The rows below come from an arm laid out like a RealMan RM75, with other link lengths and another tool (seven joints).
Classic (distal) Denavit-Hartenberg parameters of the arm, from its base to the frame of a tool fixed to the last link. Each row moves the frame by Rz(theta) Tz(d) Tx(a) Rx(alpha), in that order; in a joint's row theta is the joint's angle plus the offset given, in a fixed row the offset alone. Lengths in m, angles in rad.
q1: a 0, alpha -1.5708, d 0.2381, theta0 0
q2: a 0, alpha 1.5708, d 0, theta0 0
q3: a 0, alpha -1.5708, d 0.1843, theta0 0
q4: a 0, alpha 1.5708, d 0, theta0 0
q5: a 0, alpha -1.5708, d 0.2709, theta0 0
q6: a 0, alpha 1.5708, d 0, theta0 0
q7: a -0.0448, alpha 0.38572, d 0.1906, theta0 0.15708
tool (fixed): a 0, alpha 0, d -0.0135, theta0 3.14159
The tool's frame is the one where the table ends.
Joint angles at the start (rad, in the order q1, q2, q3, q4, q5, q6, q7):
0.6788, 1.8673, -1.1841, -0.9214, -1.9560, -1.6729, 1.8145
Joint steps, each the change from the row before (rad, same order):
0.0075, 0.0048, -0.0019, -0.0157, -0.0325, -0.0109, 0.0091
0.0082, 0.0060, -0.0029, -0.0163, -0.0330, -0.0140, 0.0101
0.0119, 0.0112, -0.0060, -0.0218, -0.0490, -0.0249, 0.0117
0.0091, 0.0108, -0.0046, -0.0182, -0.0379, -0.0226, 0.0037
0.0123, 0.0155, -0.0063, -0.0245, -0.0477, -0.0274, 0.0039
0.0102, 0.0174, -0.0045, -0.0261, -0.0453, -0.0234, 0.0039
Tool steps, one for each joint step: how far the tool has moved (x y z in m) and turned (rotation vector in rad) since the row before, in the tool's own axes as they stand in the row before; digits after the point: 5 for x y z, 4 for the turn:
0.00075, -0.00251, 0.00129, -0.0033, -0.0268, -0.0211
0.00091, -0.00331, 0.00138, -0.0005, -0.0285, -0.0218
0.00048, -0.00616, 0.00259, 0.0048, -0.0440, -0.0336
0.00065, -0.00578, 0.00175, 0.0065, -0.0320, -0.0313
0.00185, -0.00739, 0.00209, 0.0064, -0.0383, -0.0411
0.00252, -0.00656, 0.00166, 0.0022, -0.0326, -0.0368

